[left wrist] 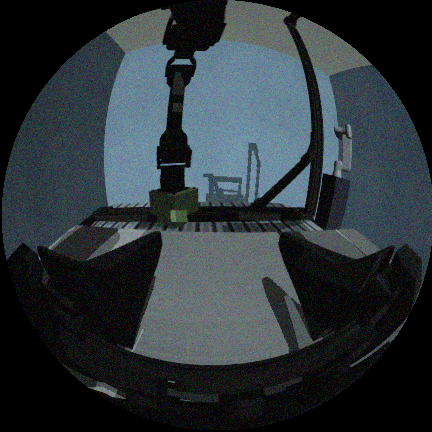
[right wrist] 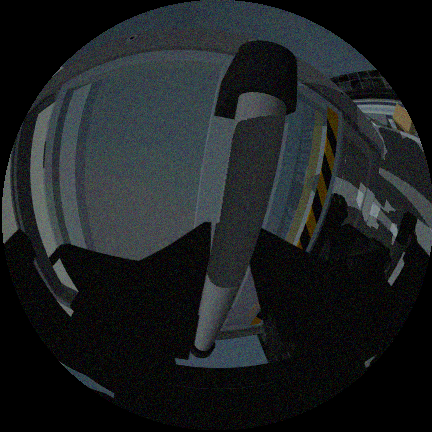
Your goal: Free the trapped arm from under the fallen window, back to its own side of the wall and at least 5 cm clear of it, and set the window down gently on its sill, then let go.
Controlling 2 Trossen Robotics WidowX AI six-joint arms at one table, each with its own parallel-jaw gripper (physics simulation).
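Places are measured from the left arm's base along level axes (x ahead, y left, z up), in centimetres.
Where they show: left gripper, fingertip midpoint: (left wrist: 221, 239); right arm's base at its link origin: (left wrist: 172, 189).
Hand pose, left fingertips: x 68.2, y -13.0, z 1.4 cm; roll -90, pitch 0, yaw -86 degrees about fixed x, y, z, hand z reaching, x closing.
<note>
After its pixels a point has its place.
My right gripper (right wrist: 228, 229) @[x 52.1, y -10.9, z 23.3 cm] is shut on a grey round handle bar (right wrist: 254, 165) @[x 55.0, y -6.6, z 23.9 cm], which runs between its dark fingers from a black end mount (right wrist: 262, 67). Behind the bar is the window's large pale pane (right wrist: 140, 150) @[x 49.6, y -7.0, z 29.6 cm], with a yellow-and-black striped strip (right wrist: 325, 175) @[x 49.5, y -6.1, z 14.0 cm] to its right. My left gripper (left wrist: 221, 239) @[x 68.2, y -13.0, z 1.4 cm] is open and empty, its fingers wide apart over a pale grey surface (left wrist: 215, 295) @[x 65.9, y -12.7, z -1.6 cm]. The window cannot be made out in the left wrist view. The sill and how the window rests on it cannot be told from these views.
Beyond the left fingers, a dark jointed arm (left wrist: 174, 115) @[x 97.1, y -0.8, z 17.6 cm] meets a green block (left wrist: 160, 202) @[x 95.6, y 2.4, z -4.9 cm]. A black post with a brace (left wrist: 316, 130) @[x 102.7, y -42.5, z 19.5 cm] stands right of it. Farther right, a pale small arm (left wrist: 345, 147) stands on a dark box (left wrist: 333, 202). An orange-tan box (right wrist: 402, 117) shows at upper right.
</note>
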